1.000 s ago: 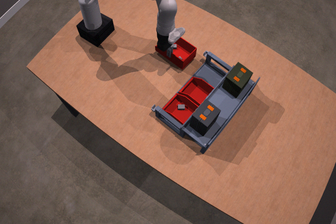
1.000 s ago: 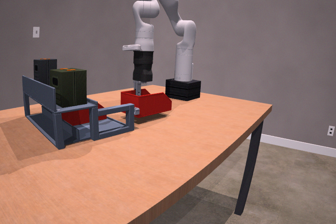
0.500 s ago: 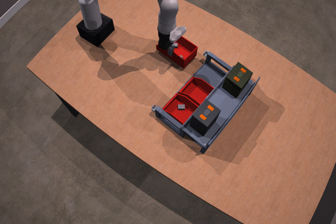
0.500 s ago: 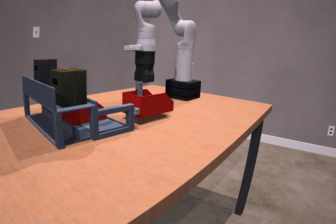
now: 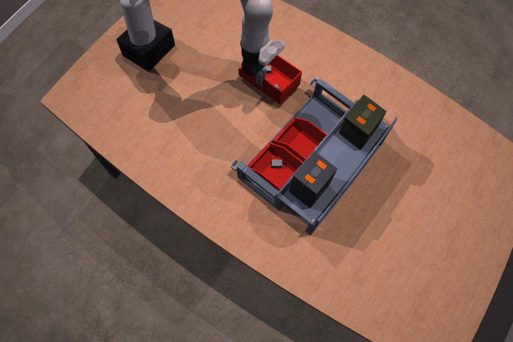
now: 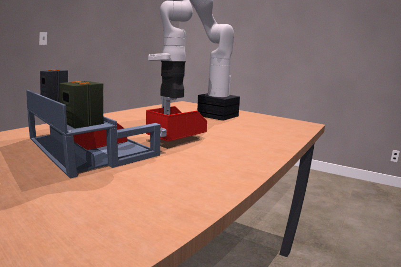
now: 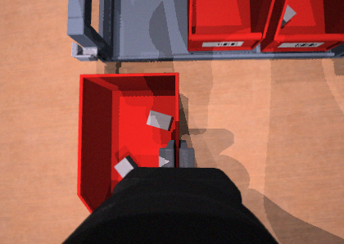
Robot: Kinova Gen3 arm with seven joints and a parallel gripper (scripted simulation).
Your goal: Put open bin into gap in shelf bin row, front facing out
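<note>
My hand is 14 cm short of the shelf lip, 8 cm above it and 5 cm to the left of it. The rest, counted from my hand: black box: 34 cm ahead, 16 cm to the right, 8 cm above; then green box: 32 cm ahead, 7 cm to the left, 7 cm above.
</note>
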